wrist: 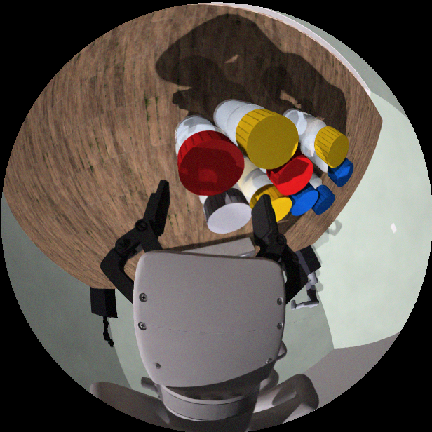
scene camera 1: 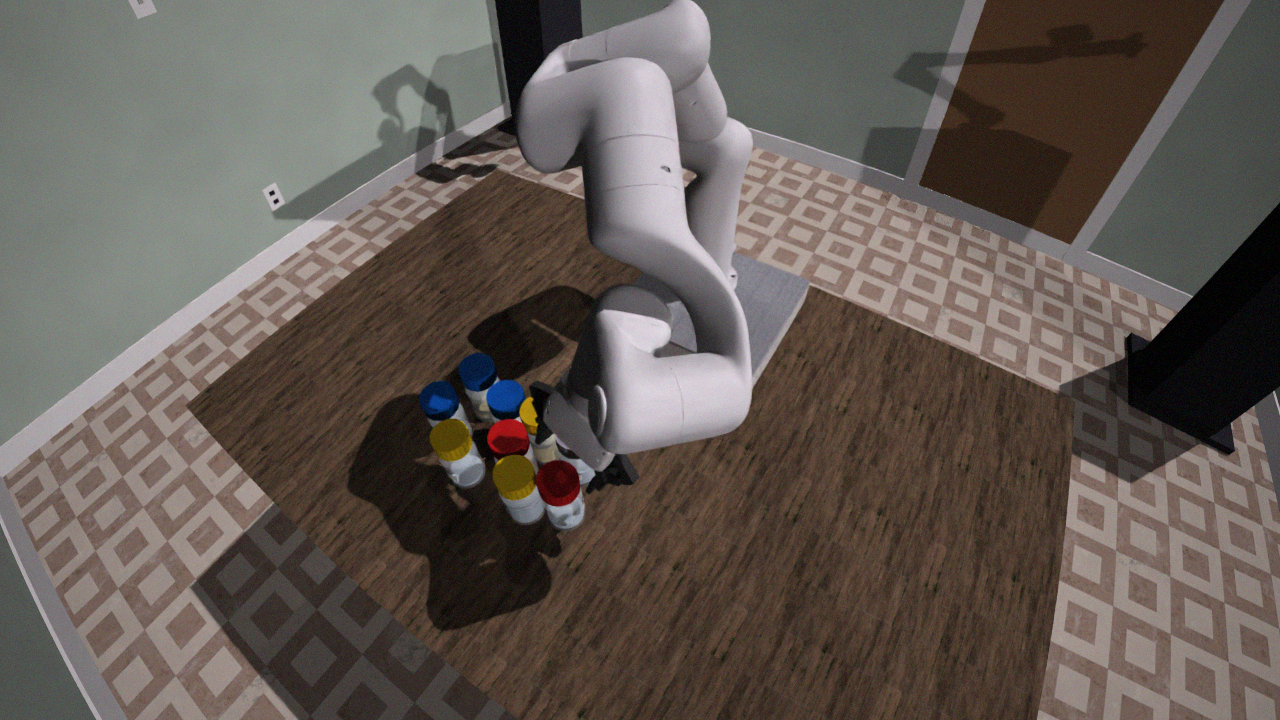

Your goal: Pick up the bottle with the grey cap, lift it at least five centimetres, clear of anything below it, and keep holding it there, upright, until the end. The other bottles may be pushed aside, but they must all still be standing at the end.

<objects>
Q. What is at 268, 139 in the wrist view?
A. A yellow-capped bottle.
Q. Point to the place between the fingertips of my gripper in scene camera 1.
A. At 569, 461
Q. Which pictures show the yellow-capped bottle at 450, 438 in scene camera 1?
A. The wrist view and scene camera 1: all of them.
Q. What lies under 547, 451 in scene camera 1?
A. A yellow-capped bottle.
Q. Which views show the yellow-capped bottle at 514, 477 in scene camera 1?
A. The wrist view and scene camera 1: all of them.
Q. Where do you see a grey-capped bottle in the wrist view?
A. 225, 212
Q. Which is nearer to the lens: the red-capped bottle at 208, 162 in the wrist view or the yellow-capped bottle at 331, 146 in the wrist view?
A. The red-capped bottle.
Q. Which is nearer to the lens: the red-capped bottle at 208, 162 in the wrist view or the yellow-capped bottle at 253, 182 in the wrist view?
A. The red-capped bottle.
</objects>
